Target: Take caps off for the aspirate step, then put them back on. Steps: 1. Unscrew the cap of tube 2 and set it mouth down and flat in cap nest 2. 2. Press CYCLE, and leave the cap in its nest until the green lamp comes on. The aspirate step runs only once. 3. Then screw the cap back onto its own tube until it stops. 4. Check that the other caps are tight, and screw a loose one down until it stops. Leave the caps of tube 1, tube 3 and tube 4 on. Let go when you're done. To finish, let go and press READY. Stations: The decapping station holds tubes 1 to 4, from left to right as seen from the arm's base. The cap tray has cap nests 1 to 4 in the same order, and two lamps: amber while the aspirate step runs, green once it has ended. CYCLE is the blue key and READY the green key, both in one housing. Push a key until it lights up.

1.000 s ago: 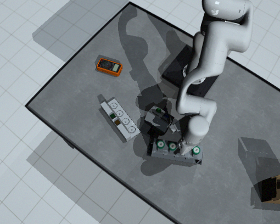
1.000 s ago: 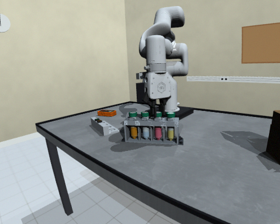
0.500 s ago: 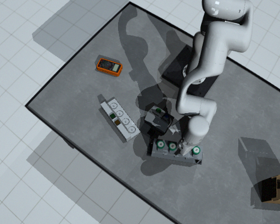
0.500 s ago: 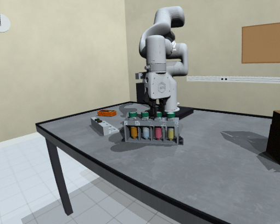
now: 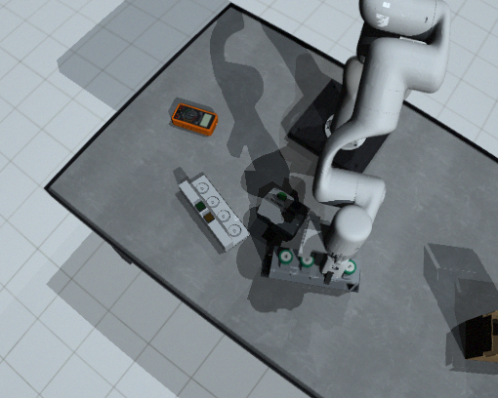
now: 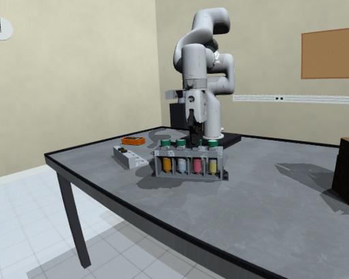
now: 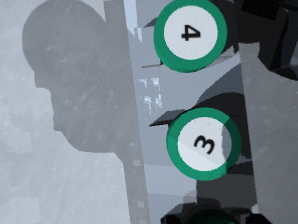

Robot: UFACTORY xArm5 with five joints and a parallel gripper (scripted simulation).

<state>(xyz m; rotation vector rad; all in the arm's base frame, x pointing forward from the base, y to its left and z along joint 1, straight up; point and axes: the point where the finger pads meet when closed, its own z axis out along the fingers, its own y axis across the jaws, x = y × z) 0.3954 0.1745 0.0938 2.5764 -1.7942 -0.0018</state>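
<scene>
The tube 2's threaded neck is 1 cm below my hand. Round my hand: key housing (18 cm to the right, 8 cm below, 8 cm behind); green key (20 cm to the right, 10 cm behind, 6 cm below); blue key (16 cm to the right, 10 cm behind, 6 cm below).
</scene>
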